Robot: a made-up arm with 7 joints.
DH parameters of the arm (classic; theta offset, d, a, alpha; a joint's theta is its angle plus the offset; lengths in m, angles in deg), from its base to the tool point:
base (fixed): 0 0.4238 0.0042 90
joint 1: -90 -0.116 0.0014 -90
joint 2: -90 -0.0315 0.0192 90
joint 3: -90 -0.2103 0.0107 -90
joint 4: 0 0.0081 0.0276 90
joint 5: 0 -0.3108 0.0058 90
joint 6: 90 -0.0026 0.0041 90
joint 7: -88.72 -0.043 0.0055 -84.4
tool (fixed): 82.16 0.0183 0 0
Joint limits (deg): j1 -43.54..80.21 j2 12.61..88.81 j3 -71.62..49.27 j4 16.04..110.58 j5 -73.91..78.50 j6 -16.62..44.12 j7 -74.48..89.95
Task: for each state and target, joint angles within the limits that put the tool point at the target. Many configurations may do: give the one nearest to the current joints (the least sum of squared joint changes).
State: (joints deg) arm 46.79 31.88 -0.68 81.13 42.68 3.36 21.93
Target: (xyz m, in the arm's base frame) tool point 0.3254 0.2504 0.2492
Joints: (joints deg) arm 23.16 28.74 -3.60 68.99 43.29 0.31 22.15
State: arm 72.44 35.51 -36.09 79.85 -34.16 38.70 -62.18
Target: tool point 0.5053 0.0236 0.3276
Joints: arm 72.16 12.61 -50.73 42.17 -40.11 44.12 -70.43
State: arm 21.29 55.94 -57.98 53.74 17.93 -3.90 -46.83
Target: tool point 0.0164 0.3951 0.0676
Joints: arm -2.75 69.58 -69.74 51.34 16.14 -8.62 -45.34
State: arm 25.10 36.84 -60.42 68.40 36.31 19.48 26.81
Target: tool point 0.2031 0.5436 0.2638
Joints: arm 33.23 76.25 -53.33 32.19 41.00 29.43 29.85
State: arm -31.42 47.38 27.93 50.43 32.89 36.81 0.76
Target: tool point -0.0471 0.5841 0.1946
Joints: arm -23.13 60.69 28.91 16.04 41.56 44.12 -20.77
